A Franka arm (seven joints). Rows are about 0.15 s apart.
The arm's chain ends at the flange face. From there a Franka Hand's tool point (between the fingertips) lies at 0.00 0.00 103.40 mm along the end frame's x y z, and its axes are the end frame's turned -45 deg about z.
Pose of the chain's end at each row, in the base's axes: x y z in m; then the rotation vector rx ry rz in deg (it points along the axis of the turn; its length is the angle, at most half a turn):
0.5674, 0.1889, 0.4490, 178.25, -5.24, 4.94
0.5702, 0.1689, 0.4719, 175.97, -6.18, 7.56
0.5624, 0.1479, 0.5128, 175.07, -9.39, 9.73
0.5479, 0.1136, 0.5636, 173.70, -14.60, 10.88
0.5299, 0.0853, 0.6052, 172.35, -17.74, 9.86
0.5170, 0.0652, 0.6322, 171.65, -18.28, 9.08
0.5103, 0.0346, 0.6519, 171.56, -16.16, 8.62
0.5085, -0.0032, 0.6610, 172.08, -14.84, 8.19
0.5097, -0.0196, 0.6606, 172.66, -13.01, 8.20
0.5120, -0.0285, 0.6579, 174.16, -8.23, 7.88
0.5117, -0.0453, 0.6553, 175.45, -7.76, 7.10
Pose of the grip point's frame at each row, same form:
0.5730, 0.1858, 0.3458, 165.70, 63.00, 3.59
0.5788, 0.1618, 0.3691, 163.54, 61.11, 4.73
0.5734, 0.1394, 0.4103, 163.51, 57.68, 6.33
0.5599, 0.1029, 0.4615, 164.04, 52.34, 6.85
0.5403, 0.0726, 0.5031, 164.29, 49.05, 5.31
0.5264, 0.0513, 0.5302, 164.07, 48.35, 4.22
0.5193, 0.0203, 0.5499, 163.30, 50.30, 3.63
0.5171, -0.0167, 0.5589, 163.35, 51.73, 3.44
0.5185, -0.0323, 0.5584, 163.15, 53.61, 3.69
0.5208, -0.0388, 0.5554, 162.70, 58.56, 4.06
0.5197, -0.0533, 0.5525, 163.79, 59.51, 4.04

